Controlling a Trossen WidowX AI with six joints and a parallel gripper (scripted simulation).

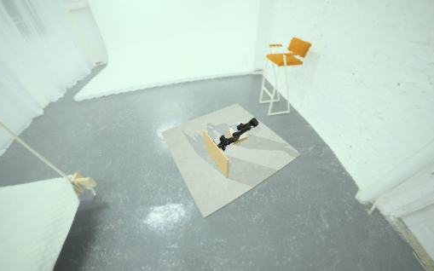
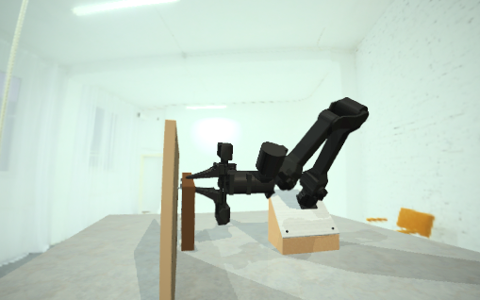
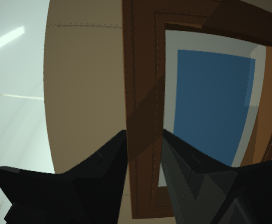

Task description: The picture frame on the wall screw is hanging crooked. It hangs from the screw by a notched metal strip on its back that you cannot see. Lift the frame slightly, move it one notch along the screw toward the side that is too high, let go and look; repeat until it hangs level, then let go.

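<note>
My gripper tip is now 5 cm above the picture frame and 1 cm to the left of it. The rest, counted from my gripper tip: wall board: 7 cm below, 2 cm ahead, 1 cm to the left.
</note>
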